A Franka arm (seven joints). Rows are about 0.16 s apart.
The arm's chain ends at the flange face. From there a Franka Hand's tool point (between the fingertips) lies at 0.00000 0.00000 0.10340 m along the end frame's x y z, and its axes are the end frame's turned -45 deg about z.
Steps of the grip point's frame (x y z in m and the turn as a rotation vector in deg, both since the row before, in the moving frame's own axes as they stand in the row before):
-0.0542, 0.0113, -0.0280, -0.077, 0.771, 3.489
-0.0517, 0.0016, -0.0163, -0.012, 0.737, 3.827
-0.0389, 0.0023, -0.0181, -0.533, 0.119, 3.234
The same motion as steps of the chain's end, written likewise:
-0.0314, 0.0472, -0.0280, 0.491, 0.600, 3.489
-0.0364, 0.0386, -0.0163, 0.513, 0.530, 3.827
-0.0267, 0.0286, -0.0181, -0.293, 0.461, 3.234

